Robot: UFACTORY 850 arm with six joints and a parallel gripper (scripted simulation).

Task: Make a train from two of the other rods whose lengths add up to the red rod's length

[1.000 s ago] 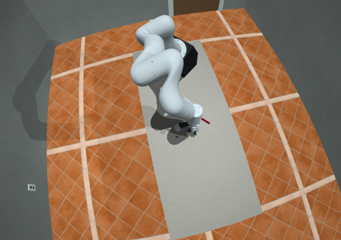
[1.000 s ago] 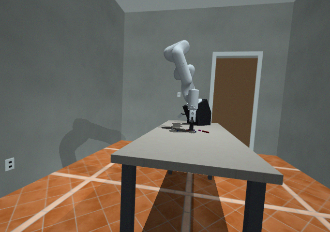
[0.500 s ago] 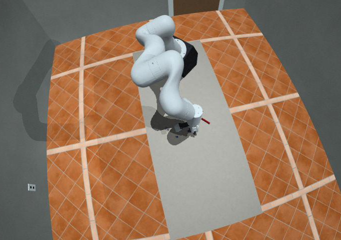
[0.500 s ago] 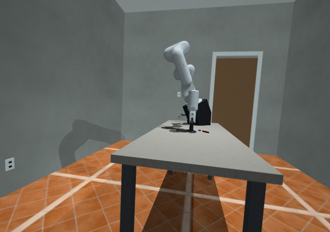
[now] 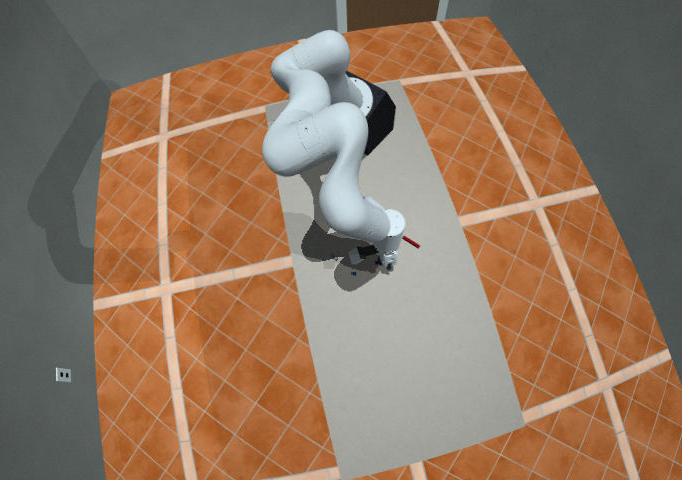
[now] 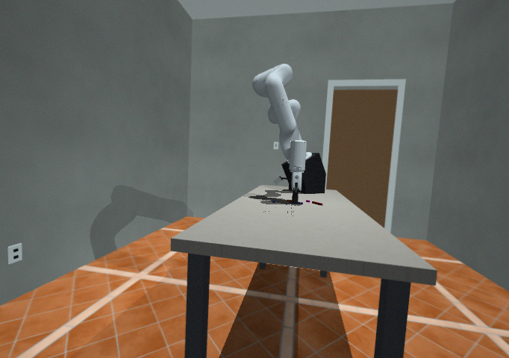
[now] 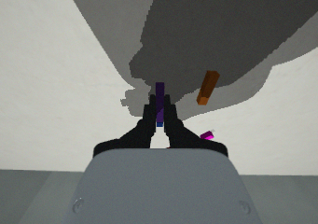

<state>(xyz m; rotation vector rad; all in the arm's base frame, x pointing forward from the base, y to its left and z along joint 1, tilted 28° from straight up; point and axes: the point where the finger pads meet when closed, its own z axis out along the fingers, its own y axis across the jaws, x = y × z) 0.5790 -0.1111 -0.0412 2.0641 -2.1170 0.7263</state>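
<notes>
Right now my hand is 2 cm above the purple rod. The rest, counted from my hand: red rod (3 cm behind, 13 cm to the left, 2 cm below); then magenta rod (8 cm behind, 8 cm to the left, 2 cm below); then orange rod (6 cm behind, 2 cm to the right, 2 cm below).
</notes>
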